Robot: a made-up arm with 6 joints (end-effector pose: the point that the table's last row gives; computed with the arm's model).
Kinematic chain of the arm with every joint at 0, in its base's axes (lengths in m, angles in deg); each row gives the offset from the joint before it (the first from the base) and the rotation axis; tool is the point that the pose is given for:
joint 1: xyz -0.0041 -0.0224 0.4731 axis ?
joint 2: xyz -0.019 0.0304 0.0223 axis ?
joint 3: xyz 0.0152 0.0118 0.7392 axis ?
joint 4: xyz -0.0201 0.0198 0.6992 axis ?
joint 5: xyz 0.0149 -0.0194 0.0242 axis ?
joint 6: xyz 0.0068 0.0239 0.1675 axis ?
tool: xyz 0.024 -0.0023 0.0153
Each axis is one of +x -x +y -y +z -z.
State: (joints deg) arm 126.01 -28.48 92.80 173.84 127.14 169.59
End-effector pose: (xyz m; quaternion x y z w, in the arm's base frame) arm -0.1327 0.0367 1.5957 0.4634 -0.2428 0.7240 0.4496
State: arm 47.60 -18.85 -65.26 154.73 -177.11 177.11
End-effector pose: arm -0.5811 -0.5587 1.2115 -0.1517 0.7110 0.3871 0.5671
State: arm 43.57 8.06 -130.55 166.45 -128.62 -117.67
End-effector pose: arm -0.3749 -0.3086 0.9883 0.1033 0.0367 0.8327 0.5427
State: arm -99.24 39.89 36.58 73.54 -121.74 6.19
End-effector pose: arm -0.2644 -1.0803 1.2729 0.1128 -0.6570 -0.6017 0.4400
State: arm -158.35 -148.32 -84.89 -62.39 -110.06 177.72
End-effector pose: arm -0.0662 -0.2615 -0.4451 0.4714 -0.0273 0.3854 0.7928
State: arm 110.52 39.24 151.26 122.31 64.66 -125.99
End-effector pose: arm -0.3535 0.2887 0.2432 0.7060 -0.5060 -0.4347 0.2379
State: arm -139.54 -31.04 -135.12 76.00 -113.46 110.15
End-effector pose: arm 0.2951 0.3376 0.4841 0.2612 -0.5148 -0.6864 0.4423
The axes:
joint 1: +z
joint 2: +y
joint 3: +y
joint 4: +z
joint 5: +y
joint 6: +z

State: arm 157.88 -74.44 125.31 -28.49 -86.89 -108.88
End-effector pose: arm 0.1998 -0.2421 1.3056 0.3755 0.0390 0.3016 0.8755
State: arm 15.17 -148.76 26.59 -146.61 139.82 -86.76
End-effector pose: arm -0.8099 -0.2329 -0.5544 0.4211 0.5893 0.3436 0.5978
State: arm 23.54 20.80 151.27 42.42 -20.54 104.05
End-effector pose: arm 0.3914 0.2063 0.3040 0.8584 0.4573 0.1881 0.1369
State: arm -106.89 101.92 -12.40 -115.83 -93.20 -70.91
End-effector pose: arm -0.2065 -1.4523 0.2977 -0.8109 0.2454 -0.5304 0.0303
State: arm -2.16 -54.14 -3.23 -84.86 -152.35 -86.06
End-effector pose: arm -1.1077 0.1546 1.2060 -0.1070 0.8631 0.1956 0.4532
